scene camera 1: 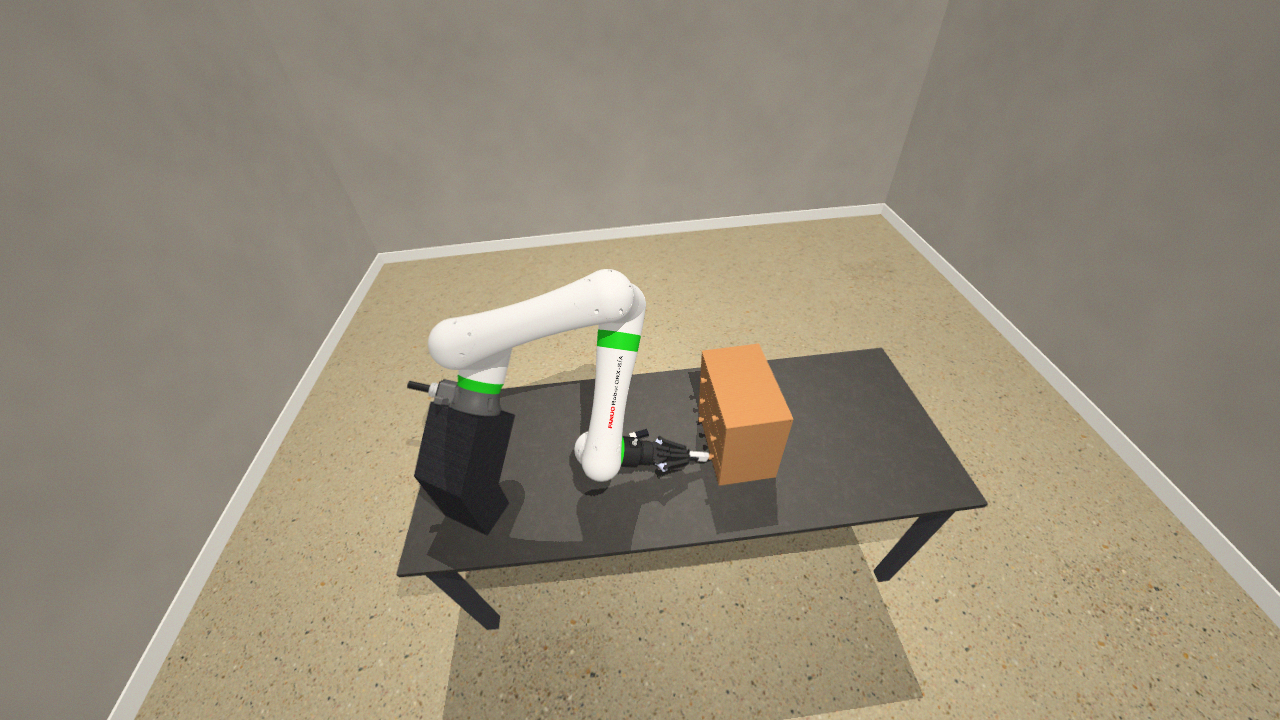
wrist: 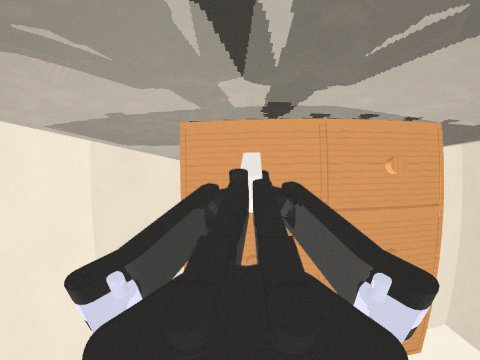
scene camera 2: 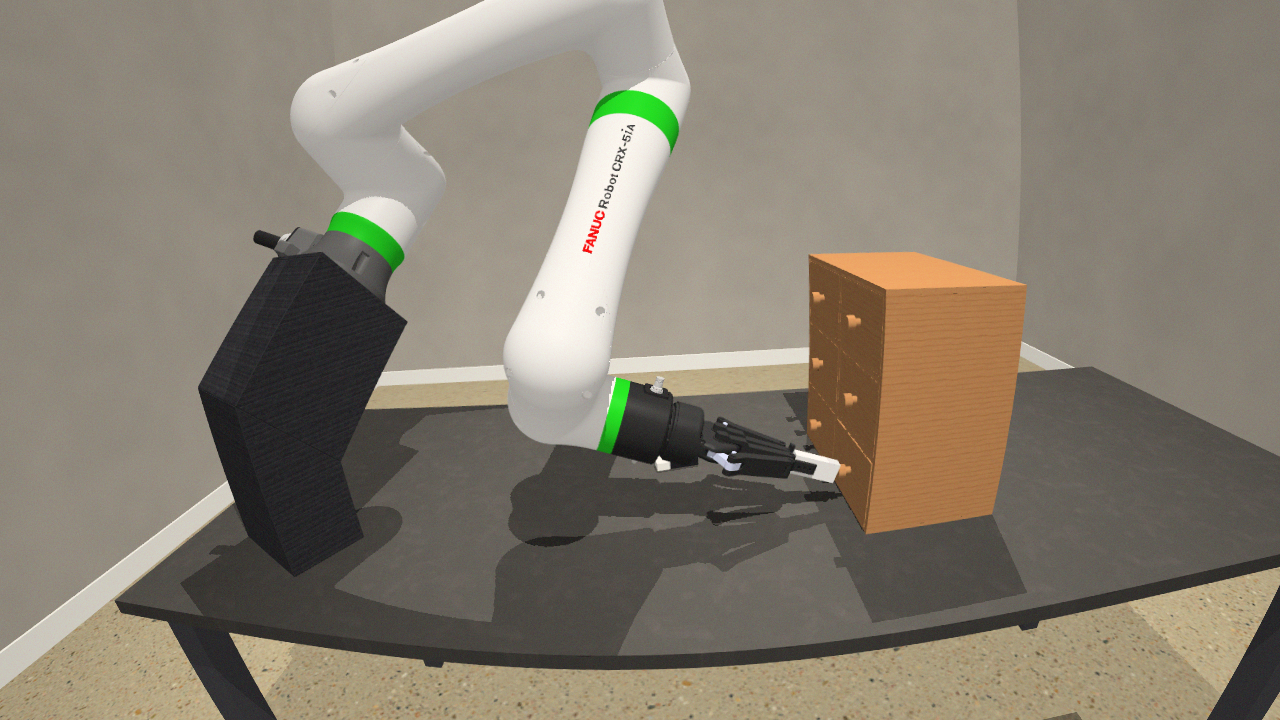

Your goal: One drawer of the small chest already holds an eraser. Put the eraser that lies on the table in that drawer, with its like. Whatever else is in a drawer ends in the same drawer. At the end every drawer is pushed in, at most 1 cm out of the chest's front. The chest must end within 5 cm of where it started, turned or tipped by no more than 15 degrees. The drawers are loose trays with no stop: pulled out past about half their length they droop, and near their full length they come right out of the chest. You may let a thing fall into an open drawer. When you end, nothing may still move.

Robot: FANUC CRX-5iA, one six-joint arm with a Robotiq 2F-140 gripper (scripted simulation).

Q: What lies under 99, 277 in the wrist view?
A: My gripper.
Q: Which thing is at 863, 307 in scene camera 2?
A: A drawer.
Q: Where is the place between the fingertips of my gripper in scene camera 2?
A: At 835, 471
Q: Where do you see a drawer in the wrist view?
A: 289, 152
